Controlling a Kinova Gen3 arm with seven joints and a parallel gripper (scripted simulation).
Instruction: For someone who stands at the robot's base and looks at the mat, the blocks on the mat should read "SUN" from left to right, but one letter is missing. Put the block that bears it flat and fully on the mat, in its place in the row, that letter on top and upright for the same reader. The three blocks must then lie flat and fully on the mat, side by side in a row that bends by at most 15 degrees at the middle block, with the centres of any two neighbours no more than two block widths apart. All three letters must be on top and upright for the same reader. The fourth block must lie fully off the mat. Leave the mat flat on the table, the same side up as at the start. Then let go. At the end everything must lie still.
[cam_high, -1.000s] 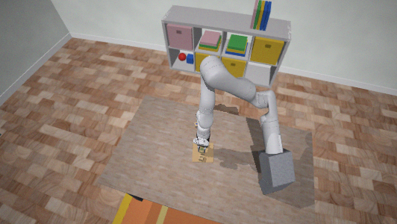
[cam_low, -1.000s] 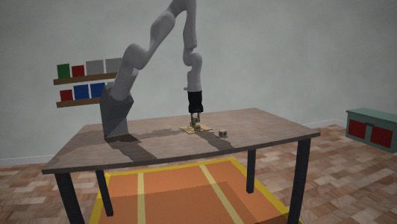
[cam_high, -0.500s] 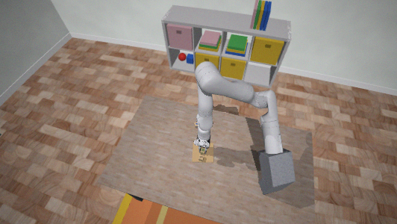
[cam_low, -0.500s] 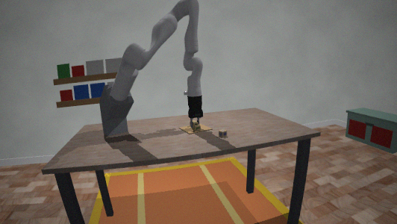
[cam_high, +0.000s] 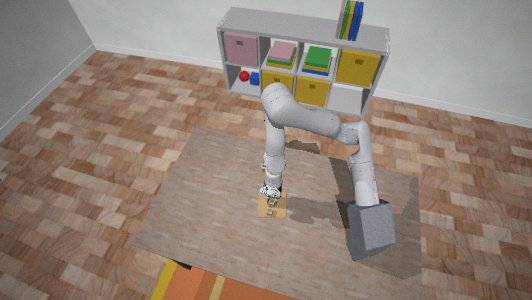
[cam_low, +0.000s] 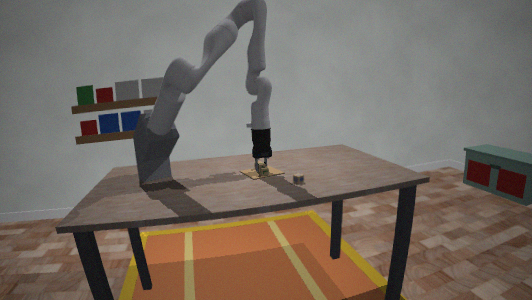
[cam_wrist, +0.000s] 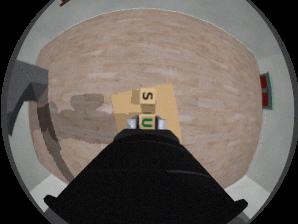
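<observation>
The tan mat is 20 mm below my hand.
</observation>
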